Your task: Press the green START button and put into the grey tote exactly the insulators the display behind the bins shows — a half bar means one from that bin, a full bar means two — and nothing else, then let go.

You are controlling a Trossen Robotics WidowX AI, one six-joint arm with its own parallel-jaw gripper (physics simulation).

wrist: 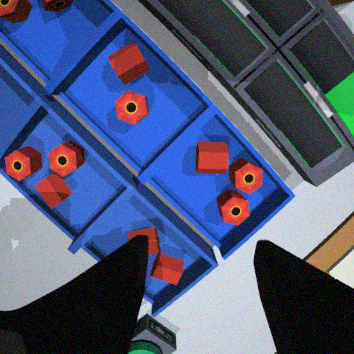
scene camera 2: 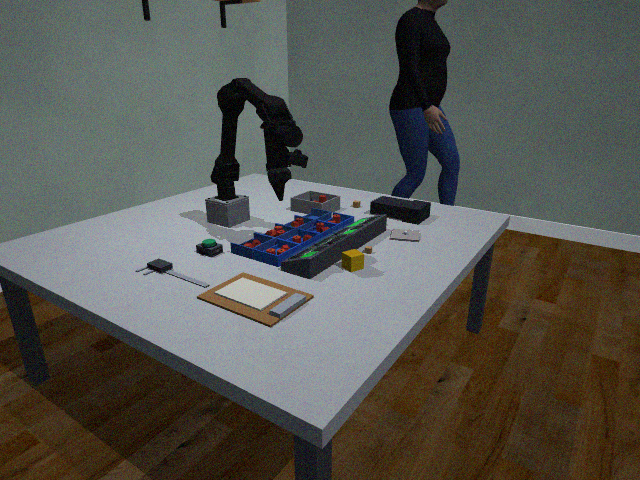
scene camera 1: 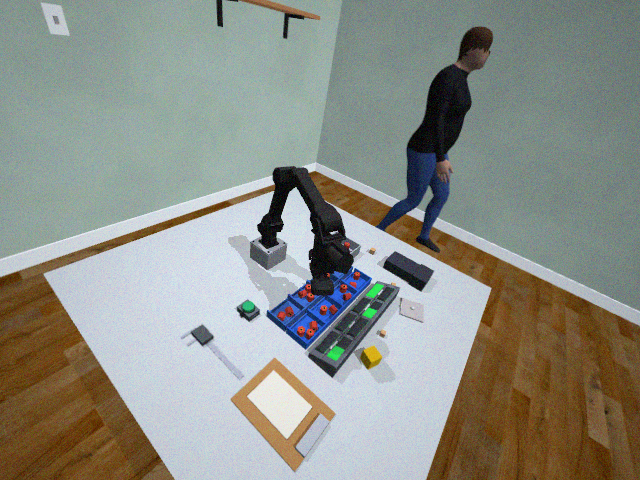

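My black gripper (scene camera 1: 323, 291) (scene camera 2: 280, 198) (wrist: 201, 248) is open and empty, above the near end of the bins. The blue bins (scene camera 2: 258, 255) (wrist: 165, 130) hold red hexagonal insulators, some upright, some on their sides. In the wrist view the right-hand end bin holds three, including a lying insulator (wrist: 212, 157); the end bin beside it shows two, partly behind a finger. The display (scene camera 1: 323, 361) (scene camera 2: 320, 263) shows three green bars, the far one longer. The grey tote (scene camera 2: 310, 207), partly hidden by the arm in scene camera 1, shows a red insulator (scene camera 1: 347, 244) (scene camera 2: 322, 198). The green START button (scene camera 1: 248, 306) (scene camera 2: 208, 242) (wrist: 144, 347) stands beside the bins.
A caliper (scene camera 1: 201, 334) (scene camera 2: 159, 265) and a clipboard (scene camera 1: 263, 426) (scene camera 2: 242, 308) lie at the near side. A yellow cube (scene camera 1: 371, 357) (scene camera 2: 353, 259), a pale plate (scene camera 1: 412, 315) (scene camera 2: 405, 237) and a black box (scene camera 1: 408, 269) (scene camera 2: 400, 208) are beyond the display. A person (scene camera 1: 439, 118) (scene camera 2: 421, 62) stands behind the table.
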